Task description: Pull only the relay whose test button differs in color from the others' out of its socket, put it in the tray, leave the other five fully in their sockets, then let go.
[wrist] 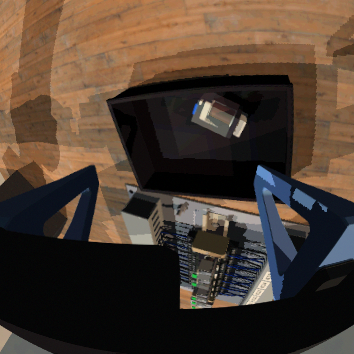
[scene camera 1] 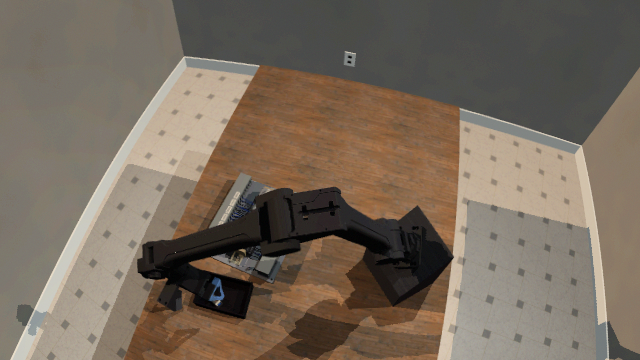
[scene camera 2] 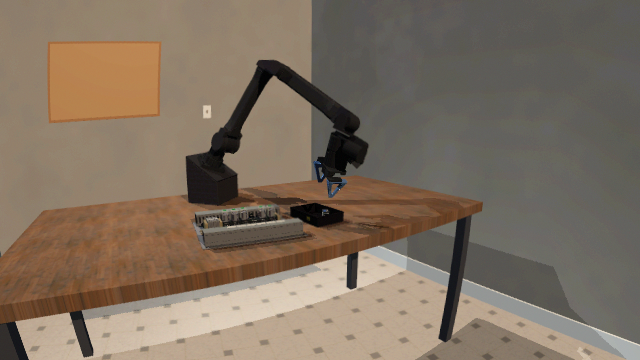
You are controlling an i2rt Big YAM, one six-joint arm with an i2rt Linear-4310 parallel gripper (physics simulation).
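Places are measured from the arm's base along level axes (x ahead, y left, z up), in metres.
Pixels of known places: gripper, fingertip midpoint: (wrist: 175,173) (scene camera 1: 210,292) (scene camera 2: 325,189); arm's base, link origin: (scene camera 1: 407,246) (scene camera 2: 210,165).
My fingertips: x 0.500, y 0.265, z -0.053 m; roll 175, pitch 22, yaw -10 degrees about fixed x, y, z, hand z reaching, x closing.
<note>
For each thing: its middle in the pictures, then the offset to it from my fingertips. Level surfaces: height alone.
- black tray, body centre: (wrist: 202,140) (scene camera 1: 223,294) (scene camera 2: 316,214) dy -0.028, dx -0.012, dz -0.086 m
- blue wiring, body centre: (wrist: 238,276) dy -0.281, dx +0.028, dz -0.087 m
- tan-sided block, body centre: (scene camera 2: 211,224) dy -0.396, dx -0.040, dz -0.075 m
- wooden table, surface height: dz -0.103 m
A small clear-cased relay with a blue test button (scene camera 2: 325,212) (wrist: 219,117) lies tilted inside the black tray (scene camera 1: 239,297) (scene camera 2: 331,219) (wrist: 175,145), near its far right corner in the wrist view. My gripper (scene camera 2: 325,188) (wrist: 175,173) is wide open above the tray, with nothing between its blue fingers and the relay apart below them. Beside the tray is the relay panel (scene camera 1: 234,198) (scene camera 2: 252,233). Several green test buttons (scene camera 2: 240,209) (wrist: 194,276) show on relays in its row. My arm and gripper body hide parts of the panel, so how fully each relay sits cannot be told.
The panel carries grey wire ducts (wrist: 142,220), blue wiring (wrist: 240,275) and a tan-sided block (scene camera 2: 212,222) (wrist: 211,242). Its edge is close beside the tray. My black arm base (scene camera 1: 412,257) (scene camera 2: 212,182) stands on the wooden table (scene camera 1: 345,125) (scene camera 2: 125,255).
</note>
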